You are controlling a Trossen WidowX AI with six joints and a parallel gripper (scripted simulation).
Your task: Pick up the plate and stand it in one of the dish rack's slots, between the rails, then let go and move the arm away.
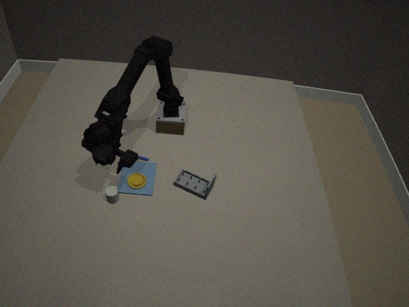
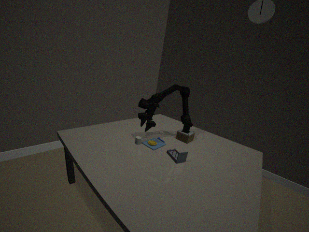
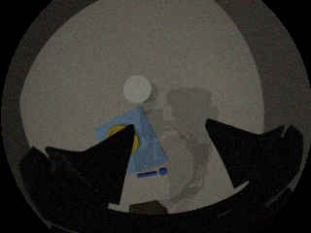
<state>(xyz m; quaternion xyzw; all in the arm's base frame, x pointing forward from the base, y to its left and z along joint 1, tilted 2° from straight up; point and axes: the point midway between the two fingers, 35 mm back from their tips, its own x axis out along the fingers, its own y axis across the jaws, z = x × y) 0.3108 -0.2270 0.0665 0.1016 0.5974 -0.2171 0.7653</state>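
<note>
The yellow plate is 10 mm behind my gripper tip, 100 mm to the left of it and 80 mm below it. Round my gripper tip: blue spoon 130 mm behind, 90 mm to the left, 100 mm below; then blue mat 30 mm behind, 100 mm to the left, 100 mm below; then white cup 60 mm ahead, 10 mm to the left, 70 mm below.
</note>
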